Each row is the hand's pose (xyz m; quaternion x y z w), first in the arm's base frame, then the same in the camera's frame.
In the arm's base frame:
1: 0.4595 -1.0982 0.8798 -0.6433 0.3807 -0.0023 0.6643
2: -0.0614 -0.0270 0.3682 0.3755 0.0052 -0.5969 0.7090
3: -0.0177 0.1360 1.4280 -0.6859 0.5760 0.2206 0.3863
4: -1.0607 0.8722 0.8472 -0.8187 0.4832 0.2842 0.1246
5: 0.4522 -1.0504 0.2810 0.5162 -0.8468 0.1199 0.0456
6: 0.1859 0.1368 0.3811 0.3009 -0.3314 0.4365 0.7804
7: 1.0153 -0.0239 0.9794 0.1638 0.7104 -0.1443 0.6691
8: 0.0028 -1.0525 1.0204 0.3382 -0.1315 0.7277 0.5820
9: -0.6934 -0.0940 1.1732 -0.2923 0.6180 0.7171 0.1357
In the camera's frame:
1: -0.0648 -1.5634 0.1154 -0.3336 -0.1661 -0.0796 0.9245
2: -0.6158 -0.4141 -0.1210 0.8354 -0.0864 -0.1329 0.5263
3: -1.4003 -1.0580 0.2277 -0.6115 0.0419 0.0852 0.7855
4: -1.9067 -0.0565 -0.6135 -0.8184 0.0589 -0.0139 0.5714
5: 0.2971 -1.1031 -0.0188 -0.5045 0.6183 -0.0749 0.5980
6: -0.6271 -0.3263 0.1624 0.3345 -0.7483 0.5180 0.2447
7: -0.5827 -0.9233 1.0070 0.2984 0.2803 0.3393 0.8469
8: -0.3724 -1.5993 -0.2514 0.1092 -0.5864 0.7922 0.1292
9: -1.3620 -0.9895 -0.5261 -0.6582 0.1046 0.6357 0.3895

